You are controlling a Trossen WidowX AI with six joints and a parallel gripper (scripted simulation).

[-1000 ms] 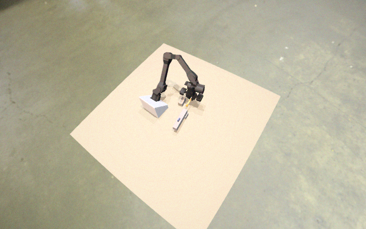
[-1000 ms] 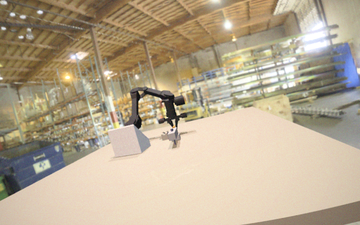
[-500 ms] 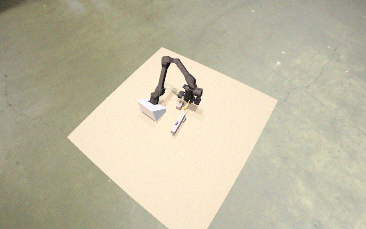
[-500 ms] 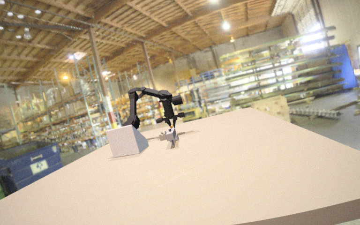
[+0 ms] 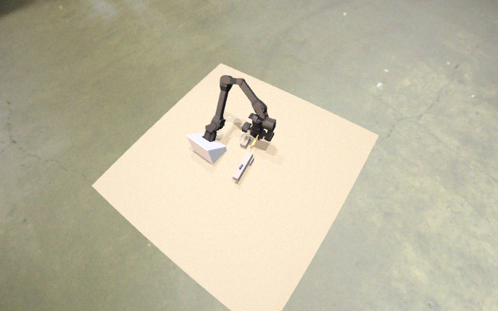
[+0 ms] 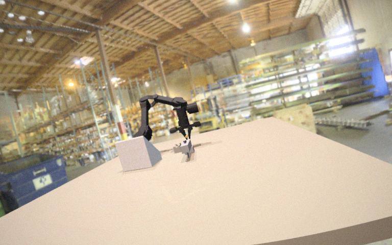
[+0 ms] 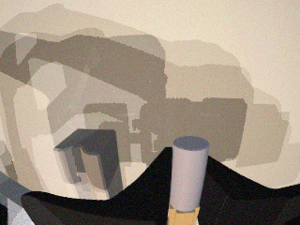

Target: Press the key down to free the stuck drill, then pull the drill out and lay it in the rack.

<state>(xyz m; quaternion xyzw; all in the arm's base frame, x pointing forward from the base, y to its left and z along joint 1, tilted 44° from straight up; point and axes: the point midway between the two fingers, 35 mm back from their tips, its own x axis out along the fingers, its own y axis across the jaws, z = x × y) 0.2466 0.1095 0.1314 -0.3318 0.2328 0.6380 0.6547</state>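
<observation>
The drill is 40 mm to the right of my gripper tip and 40 mm above it. Also, from my gripper tip: rack: 70 mm behind, 40 mm to the right, 20 mm below; then blue key: 30 mm ahead, 230 mm to the right, 10 mm above; then housing block: 30 mm ahead, 200 mm to the right.
</observation>
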